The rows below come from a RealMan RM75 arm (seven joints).
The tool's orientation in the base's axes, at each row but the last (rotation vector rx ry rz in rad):
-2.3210 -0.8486 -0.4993
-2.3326 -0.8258 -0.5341
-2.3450 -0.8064 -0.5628
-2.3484 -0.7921 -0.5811
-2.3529 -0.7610 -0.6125
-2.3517 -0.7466 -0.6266
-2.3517 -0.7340 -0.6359
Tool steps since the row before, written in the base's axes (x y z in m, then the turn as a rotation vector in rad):
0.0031 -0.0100 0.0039 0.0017 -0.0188 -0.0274
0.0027 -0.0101 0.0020 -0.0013 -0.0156 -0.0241
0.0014 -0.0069 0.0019 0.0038 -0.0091 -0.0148
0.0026 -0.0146 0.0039 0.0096 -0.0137 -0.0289
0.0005 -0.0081 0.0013 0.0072 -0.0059 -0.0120
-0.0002 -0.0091 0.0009 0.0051 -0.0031 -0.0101
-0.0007 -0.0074 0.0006 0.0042 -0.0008 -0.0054
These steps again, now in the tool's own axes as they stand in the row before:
-0.0002 0.0066 -0.0090 -0.0216 0.0239 0.0082
-0.0013 0.0073 -0.0076 -0.0206 0.0186 0.0074
-0.0008 0.0046 -0.0056 -0.0091 0.0141 0.0057
-0.0017 0.0097 -0.0118 -0.0146 0.0264 0.0143
-0.0019 0.0052 -0.0061 -0.0038 0.0132 0.0066
-0.0029 0.0056 -0.0066 -0.0032 0.0092 0.0065
-0.0027 0.0043 -0.0054 -0.0004 0.0053 0.0044

